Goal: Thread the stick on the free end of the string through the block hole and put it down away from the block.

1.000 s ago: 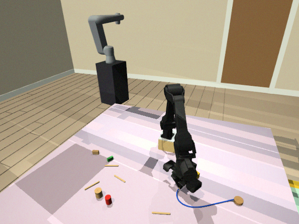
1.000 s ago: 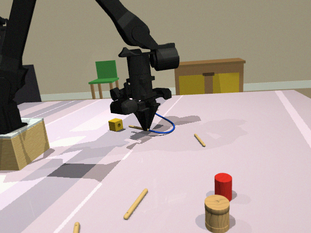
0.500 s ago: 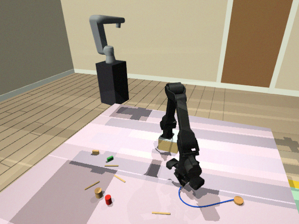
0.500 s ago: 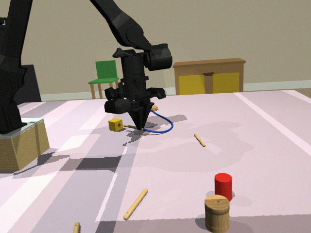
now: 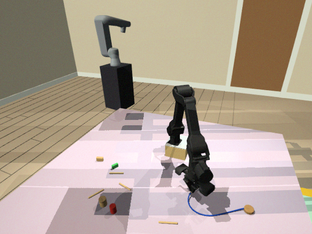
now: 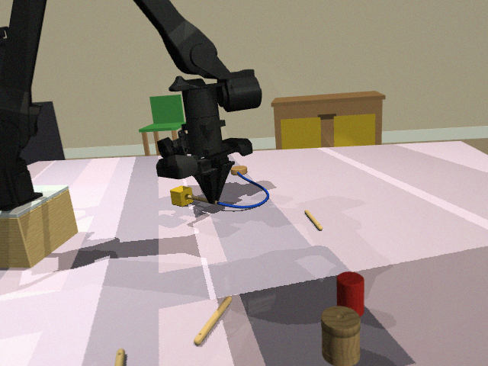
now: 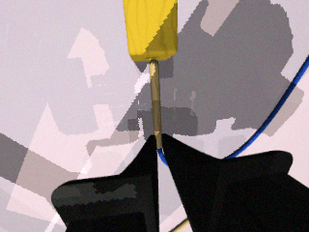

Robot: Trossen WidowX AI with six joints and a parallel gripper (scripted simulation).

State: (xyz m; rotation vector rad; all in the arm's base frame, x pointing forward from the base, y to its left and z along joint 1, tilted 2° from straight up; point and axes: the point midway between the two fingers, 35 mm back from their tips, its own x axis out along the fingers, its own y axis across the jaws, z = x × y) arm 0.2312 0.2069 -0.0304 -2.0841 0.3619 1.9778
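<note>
The yellow block lies 80 mm behind my gripper tip and 30 mm to the left of it. From my gripper tip the other things lie so: red cylinder 260 mm ahead, 250 mm to the right; then round wooden button 40 mm behind, 240 mm to the left, 10 mm below; then thin wooden stick 10 mm behind.
</note>
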